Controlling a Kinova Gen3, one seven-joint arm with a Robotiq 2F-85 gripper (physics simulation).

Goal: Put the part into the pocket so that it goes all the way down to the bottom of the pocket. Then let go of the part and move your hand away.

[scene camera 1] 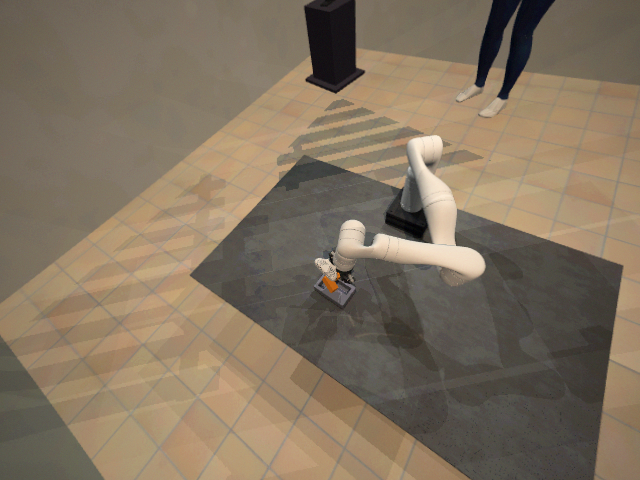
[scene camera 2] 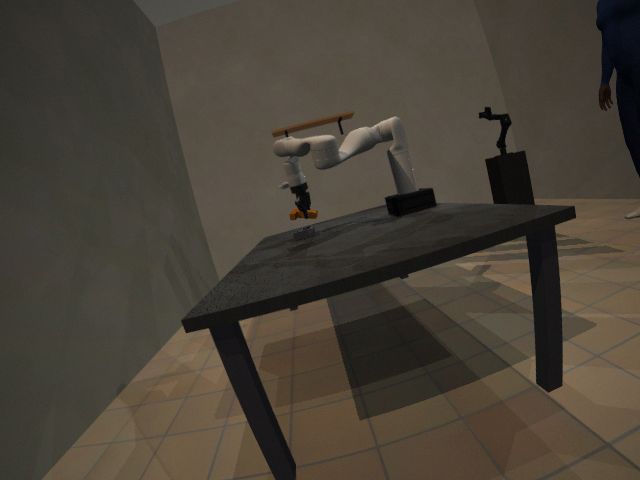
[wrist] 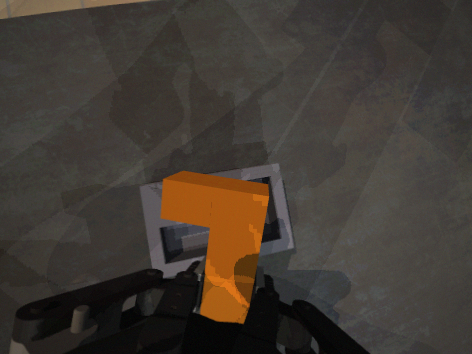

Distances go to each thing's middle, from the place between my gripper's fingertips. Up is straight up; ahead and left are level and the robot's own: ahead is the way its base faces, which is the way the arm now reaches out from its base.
I see the grey pocket block [wrist: 174, 246] 4 cm ahead of my hand and 6 cm below it. The rest, counted from my hand: orange L-shaped block [wrist: 235, 210] 2 cm ahead, 2 cm above.
